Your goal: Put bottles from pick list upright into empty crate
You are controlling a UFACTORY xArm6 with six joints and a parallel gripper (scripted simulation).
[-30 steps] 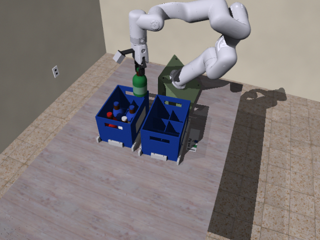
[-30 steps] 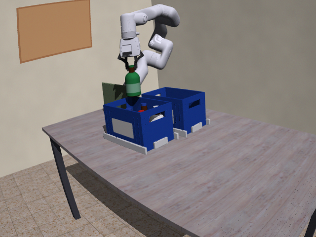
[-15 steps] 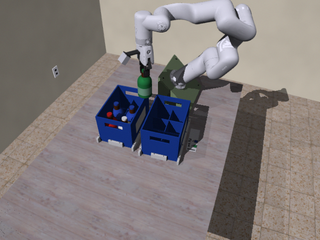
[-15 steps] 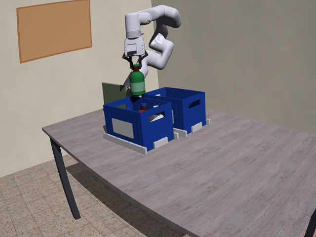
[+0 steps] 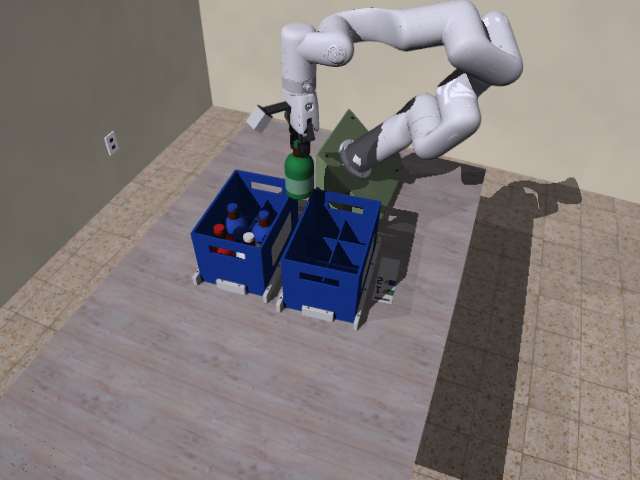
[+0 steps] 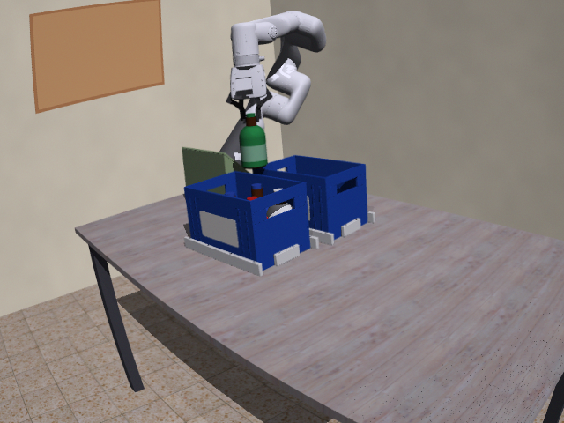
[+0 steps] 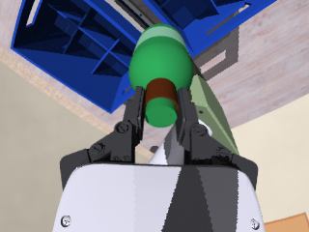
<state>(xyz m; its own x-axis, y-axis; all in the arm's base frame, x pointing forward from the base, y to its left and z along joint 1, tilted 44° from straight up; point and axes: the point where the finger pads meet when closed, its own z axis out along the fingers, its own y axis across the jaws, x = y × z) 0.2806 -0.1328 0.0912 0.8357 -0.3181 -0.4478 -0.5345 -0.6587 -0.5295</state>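
Right now my hand is 7 cm above the green-labelled bottle. Round my hand: white-labelled bottle: 25 cm below, 18 cm ahead, 4 cm to the right; then blue-labelled bottle: 25 cm below, 10 cm ahead, 5 cm to the right; then red-label bottle: 25 cm below, 19 cm ahead, 12 cm to the right.
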